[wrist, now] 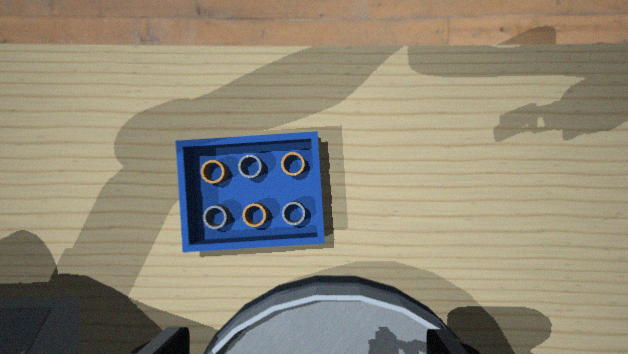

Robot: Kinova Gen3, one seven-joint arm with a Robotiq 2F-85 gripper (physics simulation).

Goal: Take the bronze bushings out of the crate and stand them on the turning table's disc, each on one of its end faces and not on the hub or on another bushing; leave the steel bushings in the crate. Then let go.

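Frame: origin at the arm's base, x ahead, y left, z up, level; millimetres.
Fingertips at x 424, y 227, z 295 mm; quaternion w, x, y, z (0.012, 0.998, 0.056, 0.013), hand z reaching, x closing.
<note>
Pixels of each thing's top centre, then the offset from my fingertips to it. "spot": a spot on its surface instead. Level surfaces: height alone.
- blue crate, middle of its top: (250, 191) dy +35, dx -93, dz -392 mm
- turning table's grey disc, surface spot: (320, 320) spot: dy -122, dx +17, dz -389 mm
- wooden table top, its level: dz -442 mm
The blue crate (250, 243) stands left of the view's middle with two rows of bushings inside, all with their round openings upward. Three are bronze: one (202, 172) at the upper left, one (282, 164) at the upper right, one (244, 215) in the middle of the lower row. Three are steel: one (239, 166) in the middle of the upper row, one (205, 217) at the lower left, one (283, 213) at the lower right. The turning table's grey disc (320, 320) is cut off by the bottom edge; its hub does not show. My gripper (307, 336) is open and empty, its fingers seen over the disc's sides.
A dark box-like thing (40, 325) is at the lower left corner. The wooden table top (425, 175) ends at a straight edge near the top of the view, with brownish planks (300, 30) beyond. Shadows of the arm fall across the table.
</note>
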